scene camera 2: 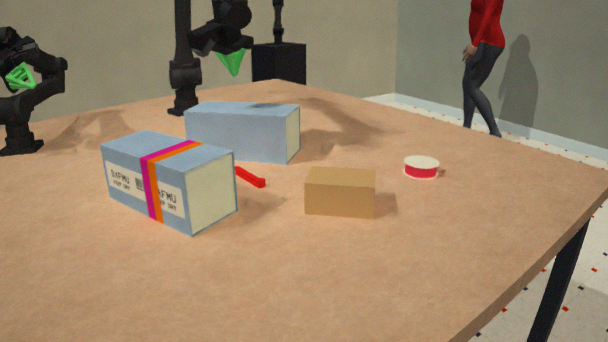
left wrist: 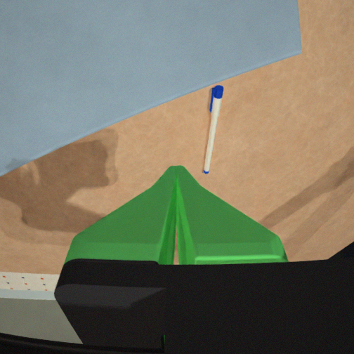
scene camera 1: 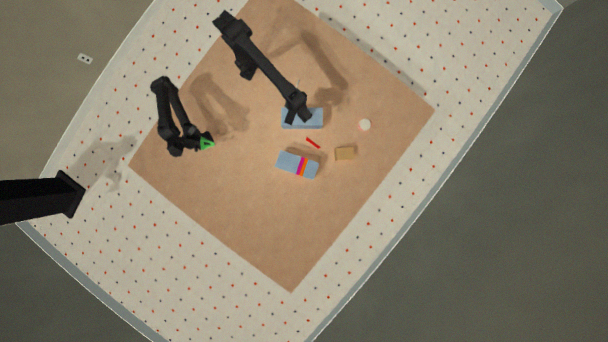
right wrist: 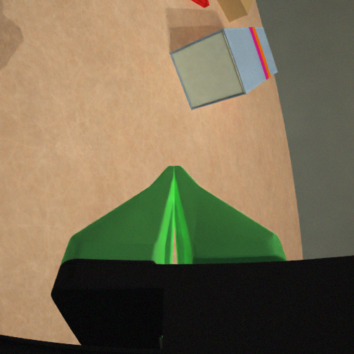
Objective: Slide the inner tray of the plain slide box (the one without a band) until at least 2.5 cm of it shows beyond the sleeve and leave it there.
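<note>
There's a slide box (scene camera 2: 256, 132), and you'd find it as well in the left wrist view (left wrist: 74, 74). Then there's a tan block (scene camera 2: 328, 191) and a red-and-white round tin (scene camera 2: 421, 167). The block is out of frame in the left wrist view, and the tin, too, is out of frame in the left wrist view. As for my own grippers, my left gripper (scene camera 2: 235, 75) also appears in the left wrist view (left wrist: 176, 176), and here's my right gripper (right wrist: 174, 177).
</note>
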